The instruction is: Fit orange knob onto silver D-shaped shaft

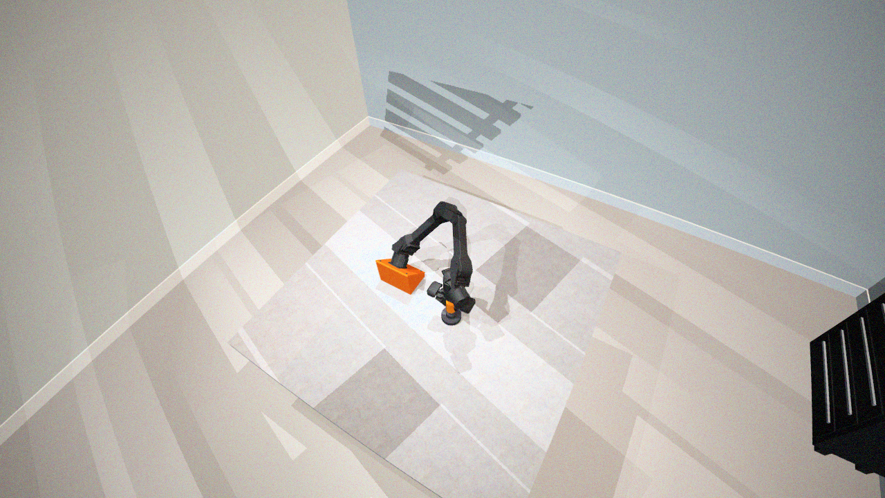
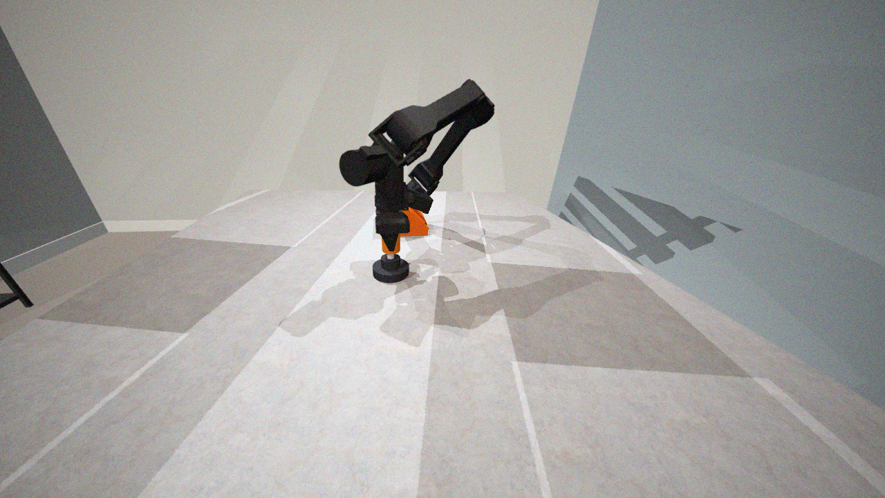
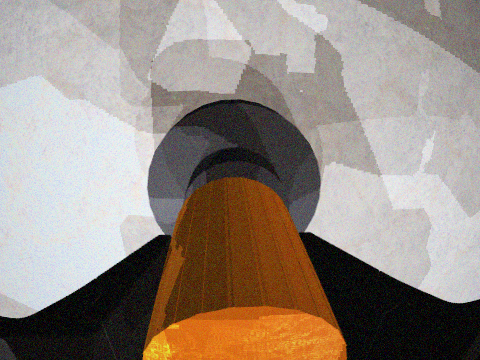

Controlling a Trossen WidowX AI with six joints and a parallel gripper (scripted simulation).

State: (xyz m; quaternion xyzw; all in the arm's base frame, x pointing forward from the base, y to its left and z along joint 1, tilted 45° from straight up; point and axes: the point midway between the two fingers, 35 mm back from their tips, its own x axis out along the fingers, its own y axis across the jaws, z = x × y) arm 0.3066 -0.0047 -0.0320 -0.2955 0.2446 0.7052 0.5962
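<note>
Right now my gripper tip is 3 cm below the orange knob. Round my gripper tip: round dark pedestal: 4 cm below.
</note>
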